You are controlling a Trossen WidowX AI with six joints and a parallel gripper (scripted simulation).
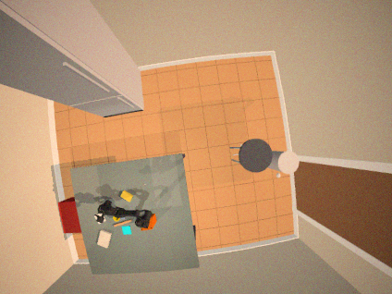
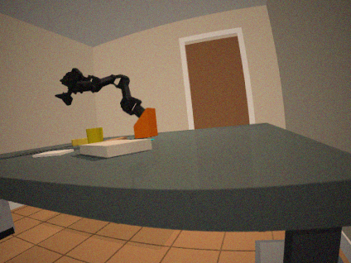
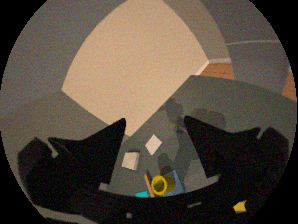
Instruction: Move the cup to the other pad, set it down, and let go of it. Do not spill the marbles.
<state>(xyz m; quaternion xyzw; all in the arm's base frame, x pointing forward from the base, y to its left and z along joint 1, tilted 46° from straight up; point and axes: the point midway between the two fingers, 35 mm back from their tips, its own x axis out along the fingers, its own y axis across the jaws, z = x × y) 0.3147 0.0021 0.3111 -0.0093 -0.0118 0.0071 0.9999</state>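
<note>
The yellow cup is 240 mm below my gripper tip, 170 mm to the left of it and 50 mm behind it. Round my gripper tip: yellow block (260 mm below, 160 mm behind, 40 mm to the right); then thin white sheet (270 mm below, 220 mm to the left, 190 mm ahead); then cyan pad (350 mm to the left, 280 mm below, 110 mm behind).
</note>
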